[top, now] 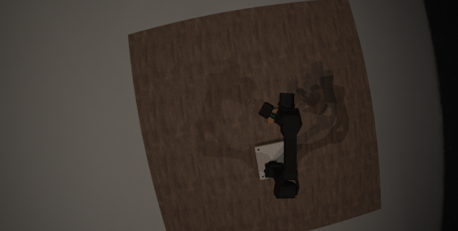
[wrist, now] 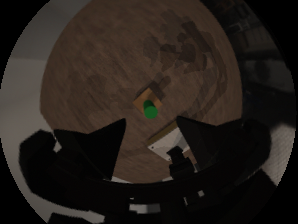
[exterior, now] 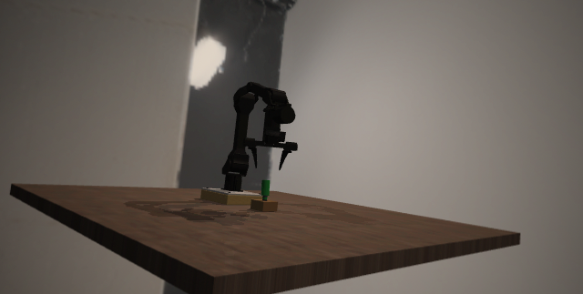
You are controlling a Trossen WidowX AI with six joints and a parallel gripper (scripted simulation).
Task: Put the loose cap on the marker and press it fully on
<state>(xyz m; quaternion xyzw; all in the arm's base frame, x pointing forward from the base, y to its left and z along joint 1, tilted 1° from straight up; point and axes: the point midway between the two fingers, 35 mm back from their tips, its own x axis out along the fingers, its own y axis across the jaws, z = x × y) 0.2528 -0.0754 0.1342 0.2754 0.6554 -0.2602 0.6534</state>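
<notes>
The green cap is 60 mm below my gripper tip. From my gripper tip the other things lie so: tan holder block: 120 mm below.
</notes>
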